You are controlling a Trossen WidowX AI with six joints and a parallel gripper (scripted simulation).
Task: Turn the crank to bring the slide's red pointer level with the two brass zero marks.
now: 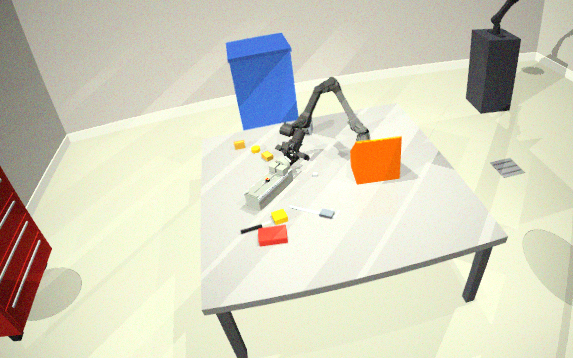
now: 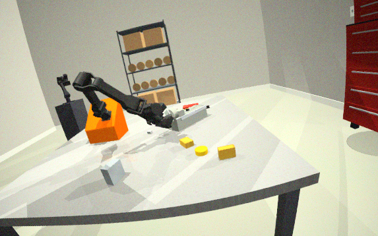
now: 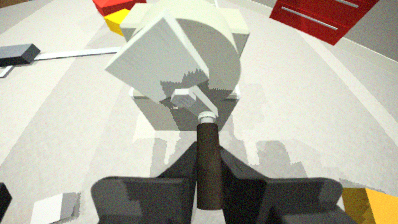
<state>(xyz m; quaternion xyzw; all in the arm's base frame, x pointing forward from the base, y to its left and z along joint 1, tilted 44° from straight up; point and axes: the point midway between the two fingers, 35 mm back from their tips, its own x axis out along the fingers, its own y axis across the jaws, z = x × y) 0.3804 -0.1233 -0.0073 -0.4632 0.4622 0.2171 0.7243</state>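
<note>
My gripper tip is now 30 mm below the dark brown crank handle, 10 mm to the left of it and 10 mm past it. From my gripper tip the other things lie so: yellow block 330 mm to the left, 60 mm ahead, 20 mm below; then grey cube 390 mm to the right, 160 mm behind; then red pointer 140 mm to the left, 100 mm ahead, 50 mm above.
</note>
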